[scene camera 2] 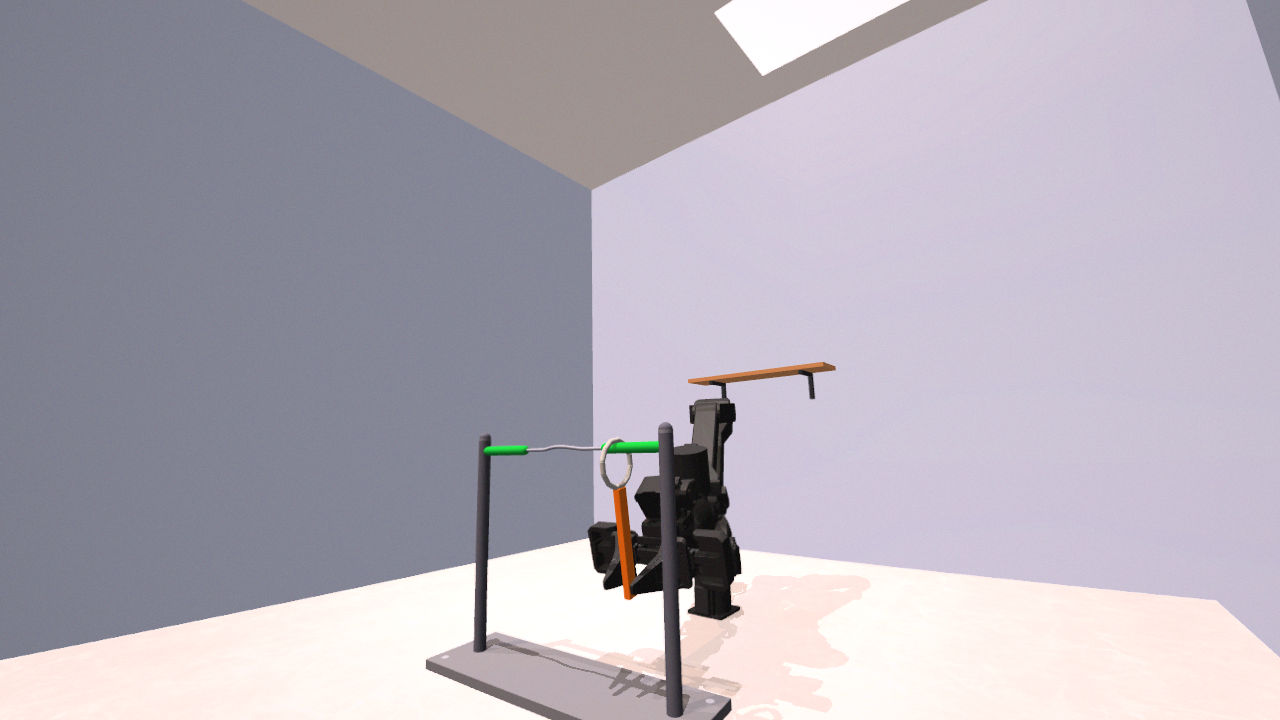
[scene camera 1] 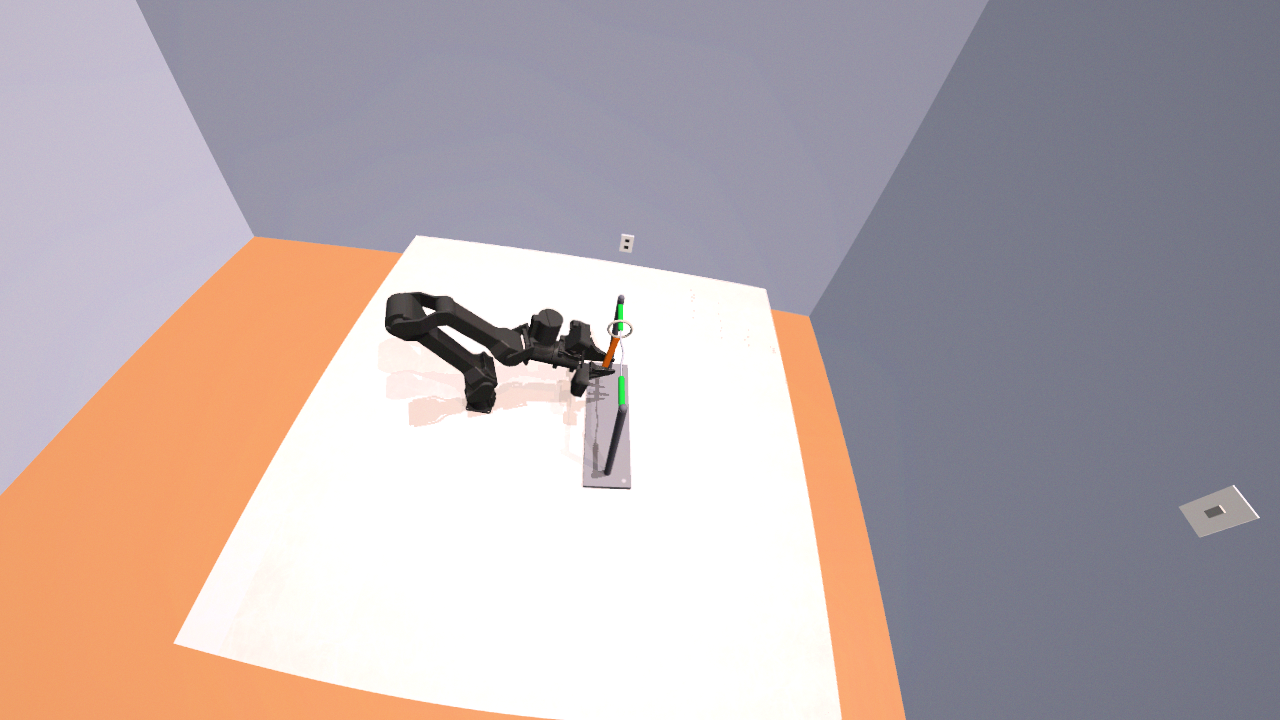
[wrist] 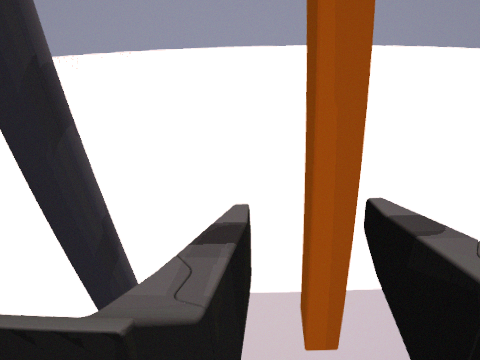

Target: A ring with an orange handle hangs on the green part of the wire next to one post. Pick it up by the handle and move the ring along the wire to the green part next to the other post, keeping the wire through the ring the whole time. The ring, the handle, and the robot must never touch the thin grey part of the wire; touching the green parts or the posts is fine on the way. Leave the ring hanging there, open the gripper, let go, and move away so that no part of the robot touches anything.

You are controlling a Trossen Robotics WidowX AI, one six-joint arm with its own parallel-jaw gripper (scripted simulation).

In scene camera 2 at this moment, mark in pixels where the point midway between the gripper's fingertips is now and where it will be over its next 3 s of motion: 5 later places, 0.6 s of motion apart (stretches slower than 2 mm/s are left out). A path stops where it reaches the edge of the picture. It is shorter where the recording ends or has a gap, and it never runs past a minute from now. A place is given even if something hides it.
My gripper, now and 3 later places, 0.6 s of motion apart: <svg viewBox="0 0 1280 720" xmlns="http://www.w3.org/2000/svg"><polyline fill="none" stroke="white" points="617,588 631,576 634,574 654,558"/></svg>
